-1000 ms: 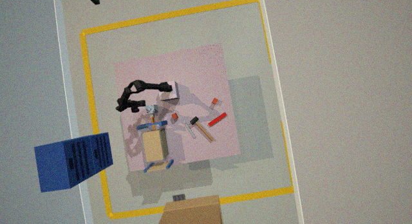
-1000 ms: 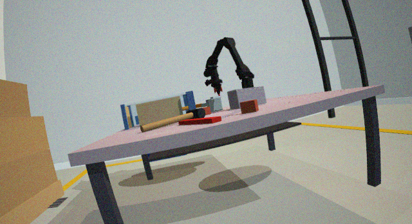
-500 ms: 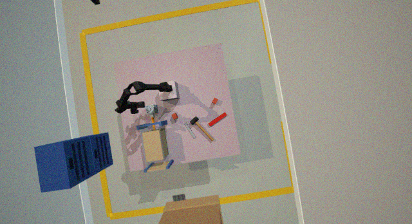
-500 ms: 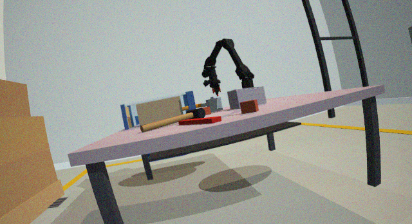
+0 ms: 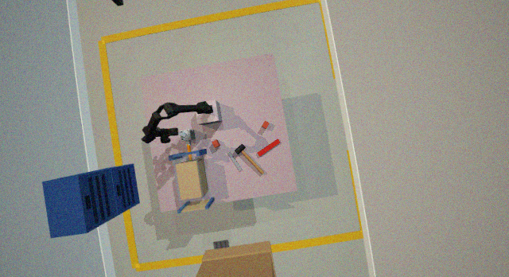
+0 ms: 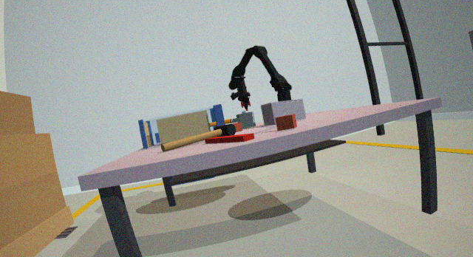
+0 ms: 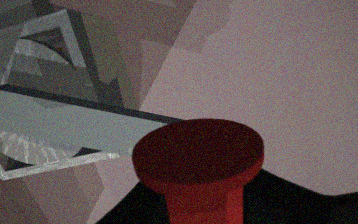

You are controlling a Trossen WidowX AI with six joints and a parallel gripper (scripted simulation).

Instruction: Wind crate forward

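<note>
Now: the winch handle 2 cm ahead of my gripper tip, 3 cm to the left of it and 1 cm below it. Also, from my gripper tip: grey winch (3 cm ahead, 8 cm to the left, 8 cm below); then blue steel frame (21 cm ahead, 8 cm to the left, 1 cm below); then red knob (2 cm above).
</note>
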